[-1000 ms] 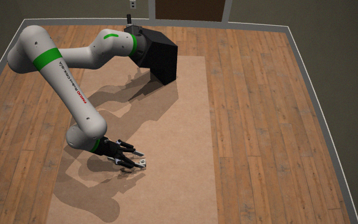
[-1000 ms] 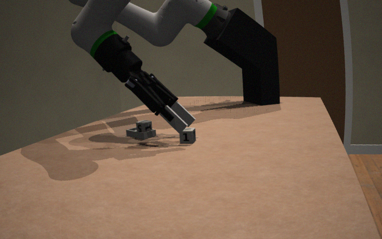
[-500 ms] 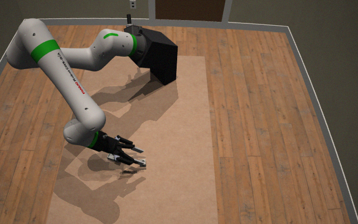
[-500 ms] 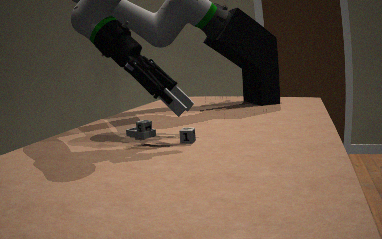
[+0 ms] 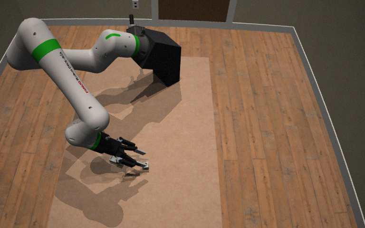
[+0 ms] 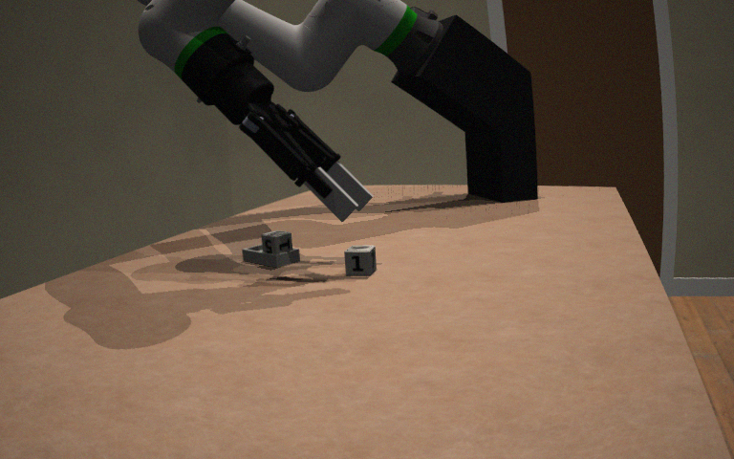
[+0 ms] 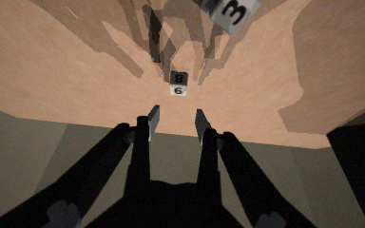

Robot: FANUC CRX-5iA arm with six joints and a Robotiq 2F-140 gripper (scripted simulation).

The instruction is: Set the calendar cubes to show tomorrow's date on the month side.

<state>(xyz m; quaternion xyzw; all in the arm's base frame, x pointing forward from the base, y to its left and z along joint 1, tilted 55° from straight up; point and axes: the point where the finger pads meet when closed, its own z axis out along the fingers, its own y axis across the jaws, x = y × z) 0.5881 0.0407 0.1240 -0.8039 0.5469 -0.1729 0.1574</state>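
Right now the grey number cube is 90 mm below my hand and 20 mm to the left of it. From my hand the other things lie so: grey calendar tray (130 mm to the right, 90 mm below, 60 mm behind).
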